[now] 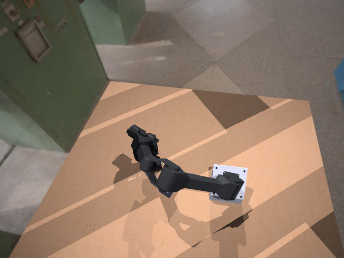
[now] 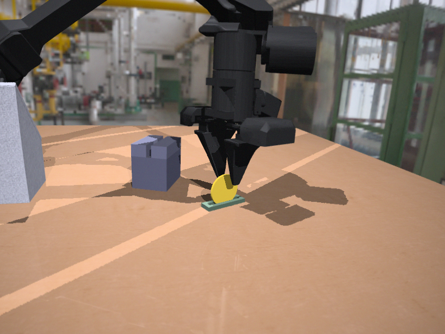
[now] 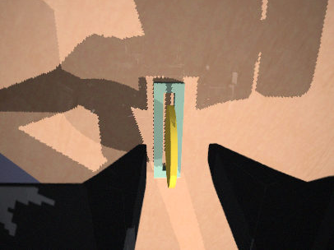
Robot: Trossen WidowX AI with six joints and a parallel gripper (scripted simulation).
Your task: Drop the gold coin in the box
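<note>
Now: gripper tip 10 mm above the gold coin.
</note>
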